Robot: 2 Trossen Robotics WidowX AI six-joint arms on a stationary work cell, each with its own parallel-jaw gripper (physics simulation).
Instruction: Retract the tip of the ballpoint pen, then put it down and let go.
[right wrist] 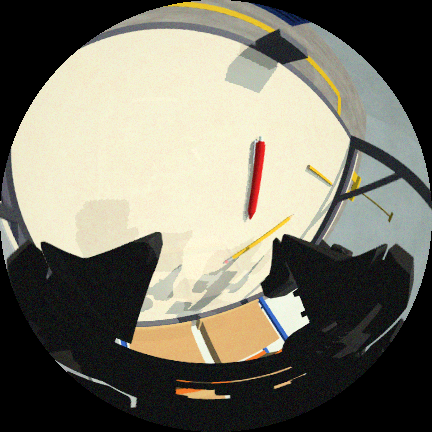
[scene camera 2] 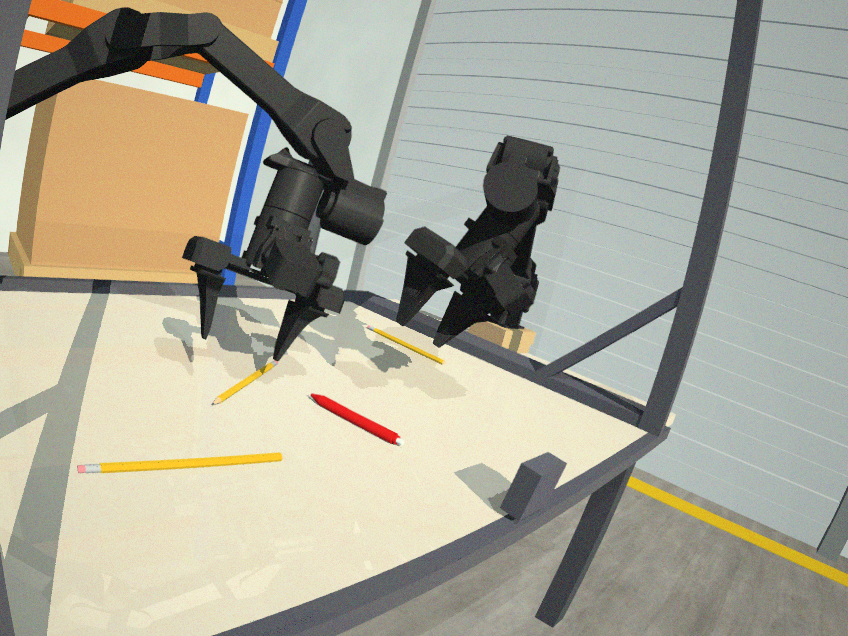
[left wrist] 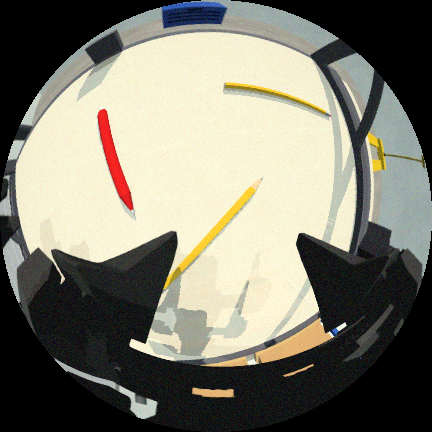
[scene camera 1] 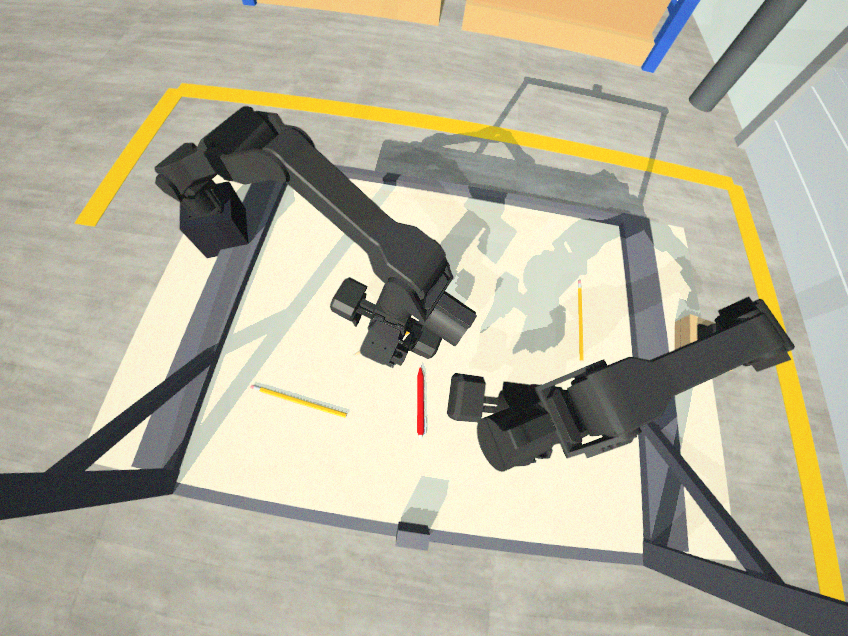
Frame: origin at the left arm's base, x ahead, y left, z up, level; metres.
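Where they show: left gripper, fingertip midpoint: (scene camera 2: pixel 240 349) (left wrist: pixel 240 238); right gripper, fingertip midpoint: (right wrist: pixel 224 240) (scene camera 2: pixel 418 335) (scene camera 1: pixel 478 394); left arm's base, link origin: (scene camera 1: pixel 205 204); right arm's base, link origin: (scene camera 2: pixel 504 324).
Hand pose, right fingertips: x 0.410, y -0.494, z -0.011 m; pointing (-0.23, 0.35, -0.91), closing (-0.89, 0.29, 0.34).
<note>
Each offset is from my right fingertips to the top centre of the thing.
The red ballpoint pen @[dx -0.086, dy +0.026, dz -0.081 m] (scene camera 1: pixel 420 403) (scene camera 2: pixel 356 418) (left wrist: pixel 114 160) (right wrist: pixel 256 180) lies flat on the table, apart from both grippers. A small grey point shows at its tapered end in the left wrist view, and a pale button shows at its other end in scene camera 2. My left gripper (scene camera 2: pixel 239 347) (left wrist: pixel 240 238) is open and empty above the table, beyond the pen's tapered end. My right gripper (scene camera 2: pixel 418 333) (right wrist: pixel 224 240) is open and empty, raised above the table to the right of the pen in scene camera 1. Its fingertips are hidden in that view.
One yellow pencil @[dx -0.098, dy +0.163, dz -0.087 m] (scene camera 2: pixel 243 383) (left wrist: pixel 215 230) (right wrist: pixel 260 240) lies beneath the left gripper. A second pencil @[dx -0.307, dy +0.086, dz -0.089 m] (scene camera 1: pixel 301 401) (scene camera 2: pixel 179 462) (left wrist: pixel 277 95) lies left of the pen in scene camera 1, and a third pencil @[dx +0.298, dy +0.101, dz -0.089 m] (scene camera 1: pixel 580 321) (scene camera 2: pixel 405 344) lies right of it. A dark block @[dx -0.161, dy -0.181, dz -0.038 m] (scene camera 1: pixel 413 535) (scene camera 2: pixel 532 484) stands at the table edge.
</note>
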